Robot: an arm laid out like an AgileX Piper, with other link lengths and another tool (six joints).
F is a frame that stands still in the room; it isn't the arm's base.
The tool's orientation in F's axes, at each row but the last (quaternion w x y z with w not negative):
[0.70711 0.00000 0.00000 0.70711]
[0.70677 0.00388 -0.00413 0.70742]
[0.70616 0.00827 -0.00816 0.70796]
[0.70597 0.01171 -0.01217 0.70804]
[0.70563 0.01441 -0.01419 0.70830]
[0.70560 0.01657 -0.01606 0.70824]
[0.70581 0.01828 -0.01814 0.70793]
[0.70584 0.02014 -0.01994 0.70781]
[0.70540 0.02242 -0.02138 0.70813]
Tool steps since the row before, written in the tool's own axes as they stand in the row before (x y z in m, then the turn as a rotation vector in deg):
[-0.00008 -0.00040 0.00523 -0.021 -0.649 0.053]
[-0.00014 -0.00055 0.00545 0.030 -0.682 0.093]
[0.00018 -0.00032 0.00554 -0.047 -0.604 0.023]
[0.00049 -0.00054 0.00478 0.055 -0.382 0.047]
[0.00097 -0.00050 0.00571 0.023 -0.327 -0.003]
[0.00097 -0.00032 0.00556 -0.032 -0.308 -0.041]
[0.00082 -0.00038 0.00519 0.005 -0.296 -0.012]
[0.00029 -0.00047 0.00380 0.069 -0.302 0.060]
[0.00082 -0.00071 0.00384 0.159 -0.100 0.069]
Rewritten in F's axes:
[0.00040 -0.00008 0.00523 0.649 -0.021 0.053]
[0.00055 -0.00020 0.00545 0.682 0.030 0.094]
[0.00032 0.00005 0.00554 0.604 -0.046 0.022]
[0.00054 0.00033 0.00479 0.382 0.054 0.049]
[0.00050 0.00074 0.00574 0.327 0.024 -0.002]
[0.00032 0.00071 0.00560 0.308 -0.029 -0.043]
[0.00038 0.00055 0.00523 0.296 0.006 -0.012]
[0.00047 0.00008 0.00381 0.302 0.066 0.064]
[0.00071 0.00058 0.00388 0.100 0.155 0.079]

